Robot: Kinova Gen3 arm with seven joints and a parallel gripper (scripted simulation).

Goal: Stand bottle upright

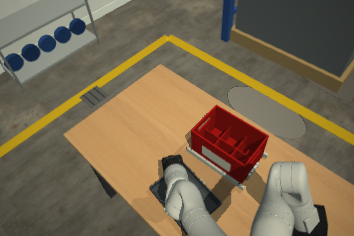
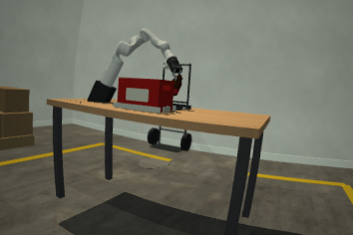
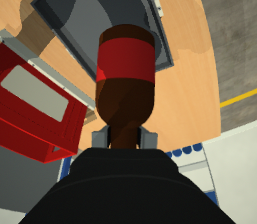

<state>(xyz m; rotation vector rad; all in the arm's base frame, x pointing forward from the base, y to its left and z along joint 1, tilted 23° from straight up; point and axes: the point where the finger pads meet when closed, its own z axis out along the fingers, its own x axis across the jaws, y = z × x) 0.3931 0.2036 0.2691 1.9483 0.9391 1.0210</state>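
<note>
Right now my hand is 20 mm past the bottle, 10 mm to the right of it and 40 mm above it. Also, from my hand: tray (70 mm behind, 190 mm below); then red crate (30 mm behind, 280 mm to the right, 120 mm below).
</note>
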